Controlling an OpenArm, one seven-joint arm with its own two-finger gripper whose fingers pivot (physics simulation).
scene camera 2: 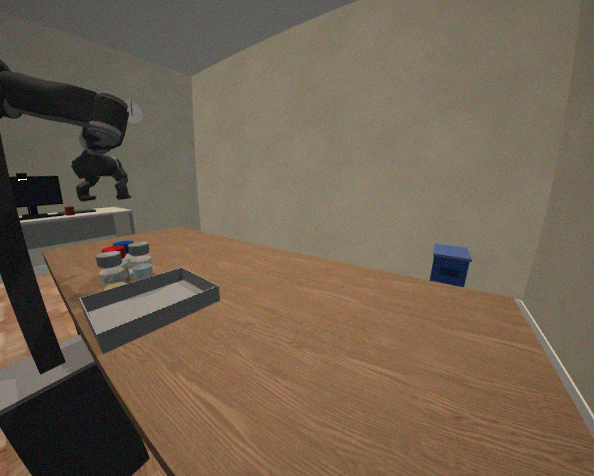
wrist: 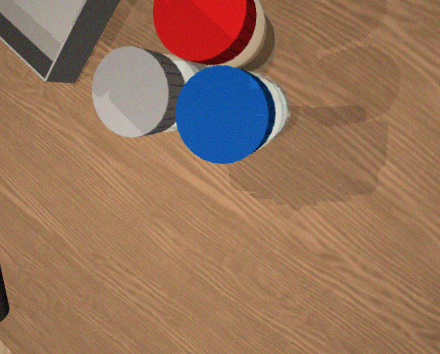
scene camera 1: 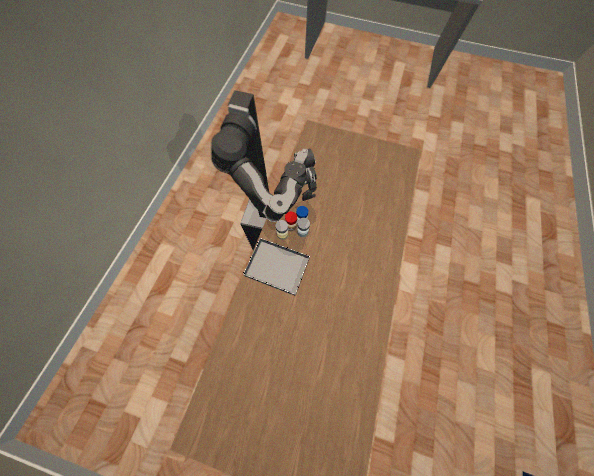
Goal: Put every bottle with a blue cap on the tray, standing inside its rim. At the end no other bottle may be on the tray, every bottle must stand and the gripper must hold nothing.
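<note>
The blue-capped bottle [scene camera 1: 302, 212] [scene camera 2: 123, 246] [wrist: 223, 114] stands upright on the table in a tight cluster. Beside it stand a red-capped bottle [scene camera 1: 291, 218] [scene camera 2: 113, 251] [wrist: 202, 25] and a grey-capped bottle [scene camera 1: 303, 226] [scene camera 2: 139, 248] [wrist: 131, 92]. A second grey-capped bottle [scene camera 1: 282, 229] [scene camera 2: 109, 260] stands closest to the arm's base side. The tray [scene camera 1: 277, 265] [scene camera 2: 160, 320] [wrist: 82, 45] lies near the cluster with no bottle in it. My gripper [scene camera 2: 105, 196] is open and empty, high above the table, with its fingers apart; in scene camera 1 the arm partly hides it.
The arm's dark post [scene camera 2: 25, 280] stands at the table's edge, beside the tray and bottles. A blue bin [scene camera 2: 450, 267] stands beyond the table's far edge. A white desk with a monitor [scene camera 2: 37, 190] and a red cup [scene camera 2: 69, 210] is in the background.
</note>
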